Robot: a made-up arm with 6 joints. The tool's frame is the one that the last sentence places.
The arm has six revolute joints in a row. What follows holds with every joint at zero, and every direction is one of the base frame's. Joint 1 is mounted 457 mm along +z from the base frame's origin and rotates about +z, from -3.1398 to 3.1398 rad. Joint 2 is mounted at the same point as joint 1 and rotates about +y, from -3.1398 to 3.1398 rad. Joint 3 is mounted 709 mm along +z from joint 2 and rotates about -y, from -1.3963 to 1.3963 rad. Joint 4 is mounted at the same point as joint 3 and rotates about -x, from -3.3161 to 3.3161 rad. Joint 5 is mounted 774 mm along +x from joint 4 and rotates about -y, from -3.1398 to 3.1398 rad. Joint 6 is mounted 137 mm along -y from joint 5 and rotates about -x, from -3.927 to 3.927 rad. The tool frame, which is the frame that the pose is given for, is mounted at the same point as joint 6; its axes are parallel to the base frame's.
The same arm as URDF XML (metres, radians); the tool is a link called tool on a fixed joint. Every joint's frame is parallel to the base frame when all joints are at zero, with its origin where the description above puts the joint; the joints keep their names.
<robot name="arm">
<link name="base"/>
<link name="link1"/>
<link name="link2"/>
<link name="link3"/>
<link name="link4"/>
<link name="link5"/>
<link name="link6"/>
<link name="tool"/>
<joint name="joint 1" type="revolute"><parent link="base"/><child link="link1"/><origin xyz="0 0 0.457"/><axis xyz="0 0 1"/><limit lower="-3.1398" upper="3.1398"/></joint>
<joint name="joint 2" type="revolute"><parent link="link1"/><child link="link2"/><origin xyz="0 0 0"/><axis xyz="0 1 0"/><limit lower="-3.1398" upper="3.1398"/></joint>
<joint name="joint 3" type="revolute"><parent link="link2"/><child link="link3"/><origin xyz="0 0 0.709"/><axis xyz="0 -1 0"/><limit lower="-1.3963" upper="1.3963"/></joint>
<joint name="joint 4" type="revolute"><parent link="link3"/><child link="link4"/><origin xyz="0 0 0"/><axis xyz="-1 0 0"/><limit lower="-3.3161" upper="3.3161"/></joint>
<joint name="joint 5" type="revolute"><parent link="link4"/><child link="link5"/><origin xyz="0.774 0 0"/><axis xyz="0 -1 0"/><limit lower="-3.1398" upper="3.1398"/></joint>
<joint name="joint 6" type="revolute"><parent link="link5"/><child link="link6"/><origin xyz="0 -0.137 0"/><axis xyz="-1 0 0"/><limit lower="-3.927" upper="3.927"/></joint>
<joint name="tool_fixed" type="fixed"><parent link="link6"/><child link="tool"/><origin xyz="0 0 0"/></joint>
</robot>

